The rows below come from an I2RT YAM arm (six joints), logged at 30 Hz.
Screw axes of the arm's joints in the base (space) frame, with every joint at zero. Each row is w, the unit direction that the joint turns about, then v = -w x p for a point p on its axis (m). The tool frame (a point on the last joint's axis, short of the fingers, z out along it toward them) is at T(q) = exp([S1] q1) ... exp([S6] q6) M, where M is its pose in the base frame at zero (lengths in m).
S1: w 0 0 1 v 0.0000 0.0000 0.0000
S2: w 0 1 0 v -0.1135 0.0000 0.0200
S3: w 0 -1 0 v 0.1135 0.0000 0.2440
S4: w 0 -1 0 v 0.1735 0.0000 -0.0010
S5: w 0 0 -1 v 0.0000 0.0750 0.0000
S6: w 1 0 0 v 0.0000 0.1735 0.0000
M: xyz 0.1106 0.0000 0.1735 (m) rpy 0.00 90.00 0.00 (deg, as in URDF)
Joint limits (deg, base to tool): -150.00..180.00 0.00..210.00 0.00..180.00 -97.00..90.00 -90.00..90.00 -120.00..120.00
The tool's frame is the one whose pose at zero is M.
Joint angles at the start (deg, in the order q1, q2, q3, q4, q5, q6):
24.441, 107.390, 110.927, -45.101, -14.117, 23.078
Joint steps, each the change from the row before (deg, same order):
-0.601, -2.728, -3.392, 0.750, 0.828, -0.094
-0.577, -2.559, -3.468, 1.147, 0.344, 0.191
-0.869, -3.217, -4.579, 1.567, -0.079, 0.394
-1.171, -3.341, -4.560, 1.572, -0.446, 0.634
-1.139, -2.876, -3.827, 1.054, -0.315, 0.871
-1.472, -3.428, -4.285, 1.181, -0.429, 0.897
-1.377, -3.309, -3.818, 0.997, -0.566, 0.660
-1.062, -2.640, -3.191, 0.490, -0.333, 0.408
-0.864, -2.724, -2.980, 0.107, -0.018, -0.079
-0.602, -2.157, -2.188, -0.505, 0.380, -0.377
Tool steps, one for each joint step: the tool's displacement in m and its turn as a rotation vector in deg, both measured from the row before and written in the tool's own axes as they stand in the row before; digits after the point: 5 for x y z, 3 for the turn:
0.00521, -0.00498, -0.00959, 1.106, -0.664, 0.273
0.00564, -0.00514, -0.00772, 0.590, -0.597, 0.508
0.00807, -0.00775, -0.00881, 0.398, -0.530, 0.905
0.00791, -0.00921, -0.00984, 0.192, -0.653, 1.299
0.00715, -0.00882, -0.00868, 0.385, -0.479, 1.568
0.00795, -0.01059, -0.01096, 0.389, -0.790, 1.745
0.00742, -0.00928, -0.01105, 0.131, -0.839, 1.395
0.00740, -0.00802, -0.00792, 0.378, -0.322, 1.080
0.00798, -0.00691, -0.00842, 0.574, -0.293, 0.495
0.00702, -0.00542, -0.00677, 0.938, -0.005, 0.137

